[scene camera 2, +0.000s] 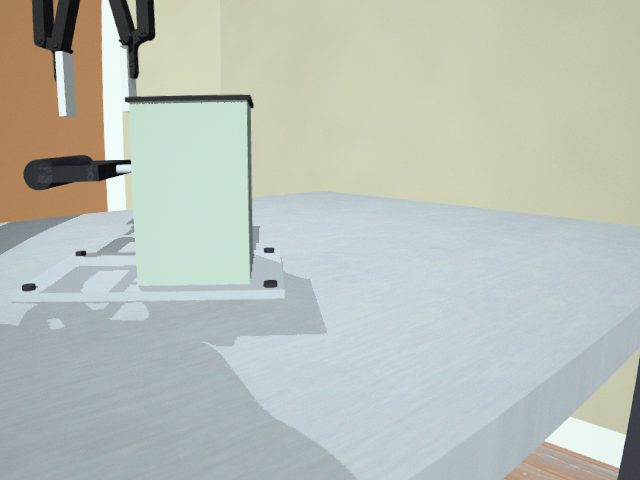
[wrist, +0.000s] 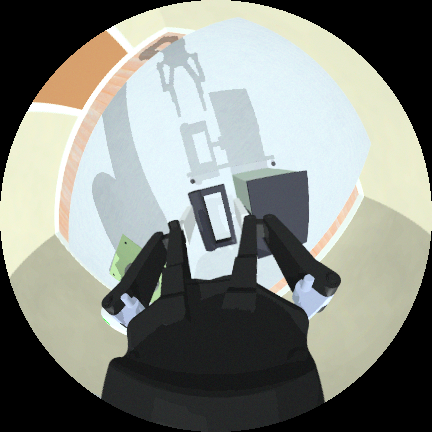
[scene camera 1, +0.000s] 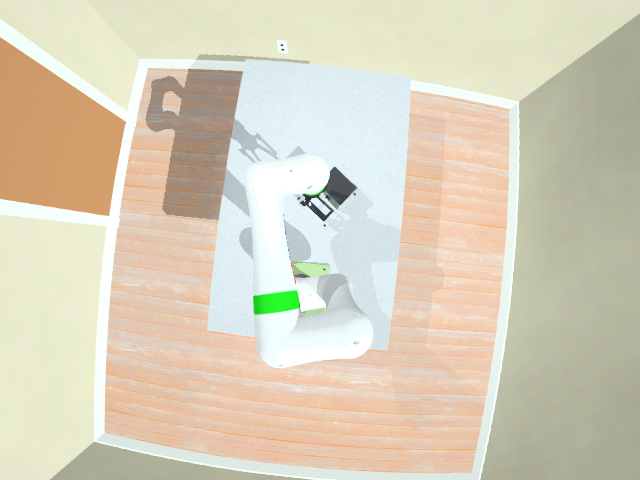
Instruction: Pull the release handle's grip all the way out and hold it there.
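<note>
The release handle is a black rectangular frame with a thick round grip bar (scene camera 1: 325,217) (scene camera 2: 62,171) (wrist: 201,220). It stands out sideways on a light rod (scene camera 2: 124,168) from a pale green box housing (scene camera 2: 191,191) with a dark top (scene camera 1: 340,186) (wrist: 280,210). The housing is upright on a thin bolted base plate (scene camera 2: 206,296). My gripper (scene camera 2: 97,112) (wrist: 213,210) is partly open and empty, pointing down. Its fingertips are above the handle, apart from it, and one is close beside the housing's top edge. In scene camera 1, the arm hides much of the gripper.
The housing and handle stand on a light grey table (scene camera 1: 320,103) (scene camera 2: 465,310) (wrist: 295,100). The white arm (scene camera 1: 271,232) reaches over the table from its base near a green plate (scene camera 1: 312,269) (wrist: 131,250). Dark bolts (scene camera 2: 270,283) rise from the base plate's corners.
</note>
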